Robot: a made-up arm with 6 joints.
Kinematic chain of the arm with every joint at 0, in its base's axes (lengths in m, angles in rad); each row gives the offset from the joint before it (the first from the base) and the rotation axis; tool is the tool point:
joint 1: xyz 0 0 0.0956 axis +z
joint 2: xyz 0 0.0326 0 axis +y
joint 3: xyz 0 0 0.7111 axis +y
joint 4: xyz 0 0 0.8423 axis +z
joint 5: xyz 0 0 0 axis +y
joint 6: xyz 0 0 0.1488 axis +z
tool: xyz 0 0 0
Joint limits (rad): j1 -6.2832..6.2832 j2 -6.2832..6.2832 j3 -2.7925..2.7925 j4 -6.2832..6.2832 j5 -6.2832..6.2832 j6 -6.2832..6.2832
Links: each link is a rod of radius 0.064 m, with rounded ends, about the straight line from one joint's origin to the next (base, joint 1, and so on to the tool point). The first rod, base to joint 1, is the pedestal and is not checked.
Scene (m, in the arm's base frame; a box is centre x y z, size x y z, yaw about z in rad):
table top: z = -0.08
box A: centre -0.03 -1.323 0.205 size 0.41 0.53 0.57 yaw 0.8
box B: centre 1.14 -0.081 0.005 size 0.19 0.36 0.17 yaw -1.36
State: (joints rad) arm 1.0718 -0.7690 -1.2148 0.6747 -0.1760 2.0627
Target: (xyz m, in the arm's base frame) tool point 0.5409 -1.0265 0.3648
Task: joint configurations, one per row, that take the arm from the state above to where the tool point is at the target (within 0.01 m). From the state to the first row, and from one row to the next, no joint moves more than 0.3 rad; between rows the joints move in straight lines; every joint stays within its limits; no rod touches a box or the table.
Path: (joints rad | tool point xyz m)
1: 1.0282 -0.4782 -0.9611 0.6514 -0.0760 1.9456 | -0.6988 -1.1090 0.8479
2: 0.9847 -0.1873 -0.7074 0.6280 0.0240 1.8285 | -0.5287 -0.7336 1.4167
3: 0.9411 0.1035 -0.4538 0.6047 0.1240 1.7114 | -0.1832 -0.1783 1.7379
4: 0.8975 0.3943 -0.2001 0.5813 0.2240 1.5943 | 0.2664 0.4154 1.7156
5: 1.1293 0.2409 -0.4742 0.6044 0.1113 1.6880 | -0.0576 -0.0237 1.7527
6: 1.3611 0.0875 -0.7483 0.6275 -0.0014 1.7817 | -0.1455 -0.5276 1.5864
7: 1.5929 -0.0659 -1.0224 0.6506 -0.1141 1.8754 | -0.0018 -0.9304 1.2526
8: 1.8247 -0.2193 -1.2966 0.6737 -0.2268 1.9690 | 0.2755 -1.1083 0.8177
9: 2.0565 -0.3727 -1.5707 0.6968 -0.3395 2.0627 | 0.5409 -1.0265 0.3648

